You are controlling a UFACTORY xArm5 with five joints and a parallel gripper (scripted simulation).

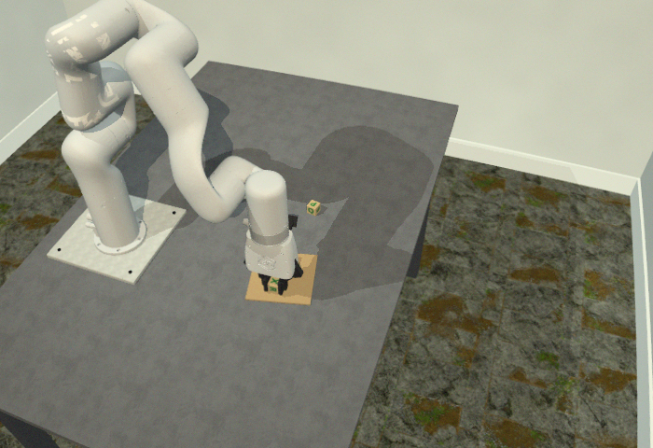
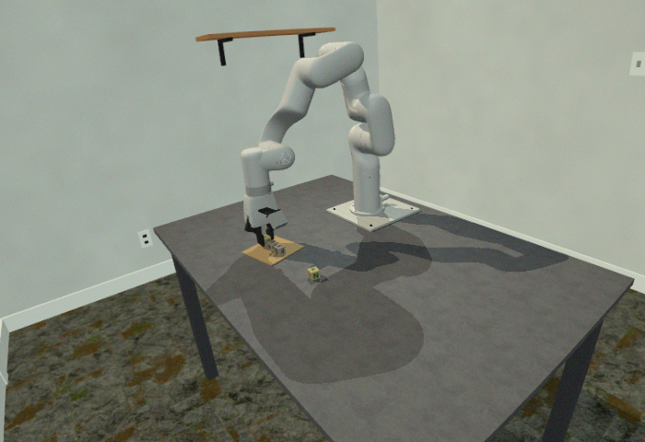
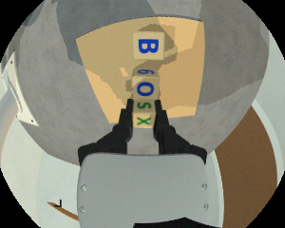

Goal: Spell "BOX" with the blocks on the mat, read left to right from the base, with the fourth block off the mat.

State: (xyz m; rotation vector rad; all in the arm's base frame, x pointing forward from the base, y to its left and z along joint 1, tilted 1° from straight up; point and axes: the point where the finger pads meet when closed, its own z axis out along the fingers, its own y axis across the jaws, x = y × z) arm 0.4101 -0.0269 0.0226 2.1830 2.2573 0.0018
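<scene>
The X block is 10 mm below my hand. From my hand the other things lie so: B block: 80 mm to the left, 10 mm below; tan mat: 40 mm to the left, 30 mm below; O block: 40 mm to the left, 10 mm below.
</scene>
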